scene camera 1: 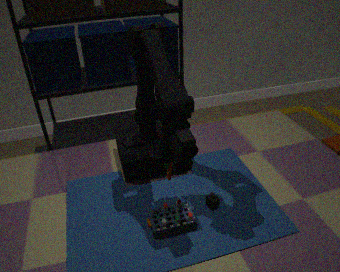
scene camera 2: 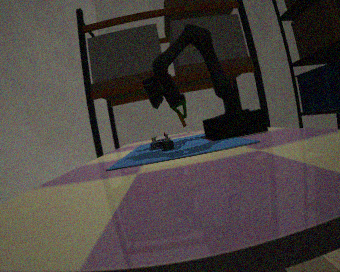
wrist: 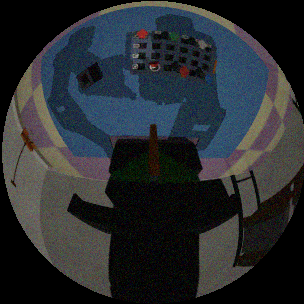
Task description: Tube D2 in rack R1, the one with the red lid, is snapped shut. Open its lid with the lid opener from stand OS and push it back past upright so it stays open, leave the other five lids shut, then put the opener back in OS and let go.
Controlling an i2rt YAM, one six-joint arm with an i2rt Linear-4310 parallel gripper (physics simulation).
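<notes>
My gripper is shut on the orange-brown lid opener. It holds the opener in the air near the arm's base, well back from and above rack R1. At D2 the red lid stands tipped up off its tube, and the white tube mouth shows under it in the wrist view. The other coloured lids lie flat on their tubes. Stand OS, a small dark block, is empty beside the rack.
Rack and stand sit on a blue mat on a checkered top. The arm's dark base stands at the mat's back edge. Shelf units stand behind.
</notes>
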